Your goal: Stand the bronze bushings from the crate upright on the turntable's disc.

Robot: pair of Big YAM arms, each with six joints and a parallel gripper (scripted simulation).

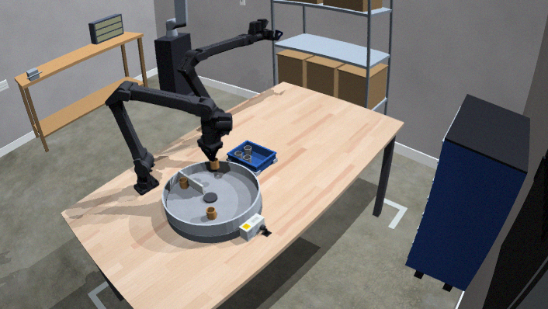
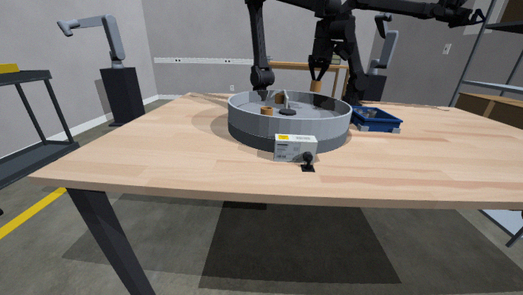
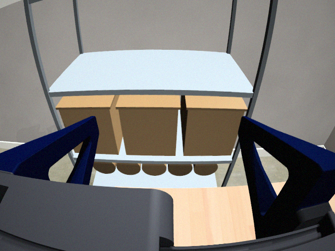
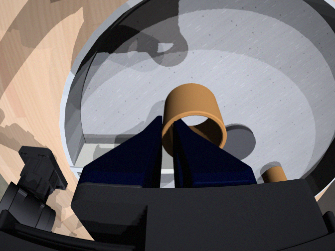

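The turntable disc lies 7 cm ahead of my right hand, 11 cm to the right of it and 10 cm below it. The rest, counted from my right hand: blue crate (2 cm ahead, 25 cm to the left, 13 cm below).
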